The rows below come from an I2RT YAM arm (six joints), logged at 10 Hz.
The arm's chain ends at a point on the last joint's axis. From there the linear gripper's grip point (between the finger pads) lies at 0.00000 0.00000 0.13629 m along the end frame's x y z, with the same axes.
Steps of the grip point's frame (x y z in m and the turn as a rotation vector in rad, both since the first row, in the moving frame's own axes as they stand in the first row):
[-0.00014, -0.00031, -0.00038, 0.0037, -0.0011, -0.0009]
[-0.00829, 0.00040, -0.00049, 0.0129, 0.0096, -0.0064]
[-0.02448, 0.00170, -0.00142, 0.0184, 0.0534, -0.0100]
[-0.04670, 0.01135, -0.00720, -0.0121, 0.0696, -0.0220]
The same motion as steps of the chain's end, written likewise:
[0.00001, 0.00019, -0.00038, 0.0037, -0.0011, -0.0009]
[-0.00959, 0.00216, -0.00047, 0.0129, 0.0096, -0.0064]
[-0.03174, 0.00424, -0.00120, 0.0184, 0.0534, -0.0100]
[-0.05620, 0.00981, -0.00686, -0.0121, 0.0696, -0.0220]

